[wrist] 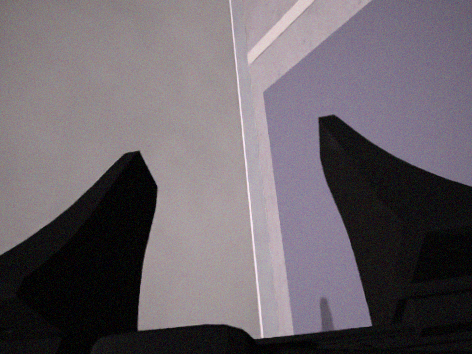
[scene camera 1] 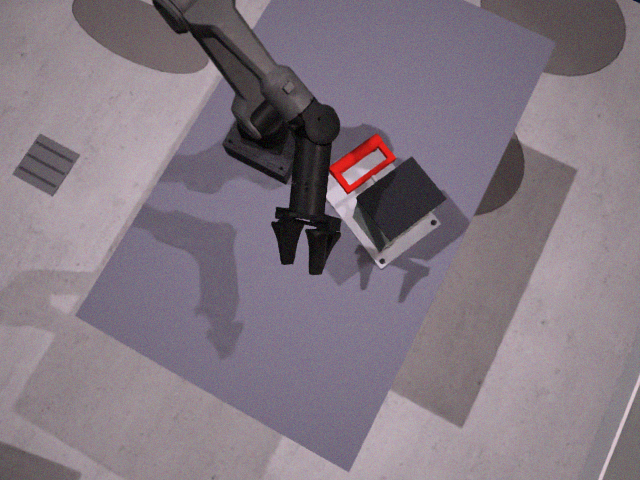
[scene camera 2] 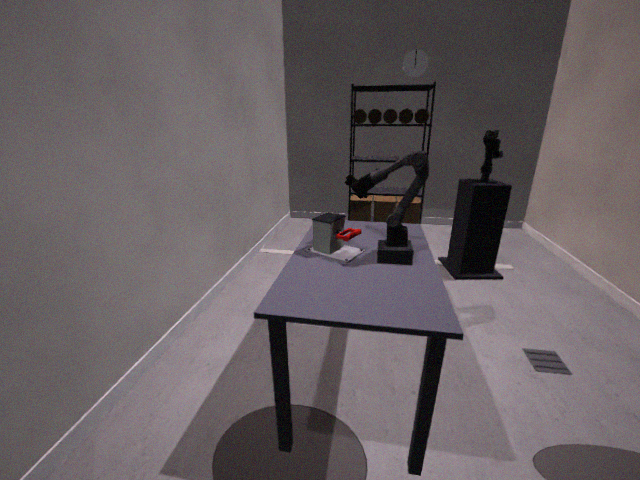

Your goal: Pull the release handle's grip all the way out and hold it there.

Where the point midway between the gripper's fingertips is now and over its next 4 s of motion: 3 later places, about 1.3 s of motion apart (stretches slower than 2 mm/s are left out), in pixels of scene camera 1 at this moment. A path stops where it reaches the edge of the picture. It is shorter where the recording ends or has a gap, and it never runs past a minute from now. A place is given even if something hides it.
The gripper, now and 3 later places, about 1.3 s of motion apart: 300, 268; 285, 271; 301, 269; 299, 269
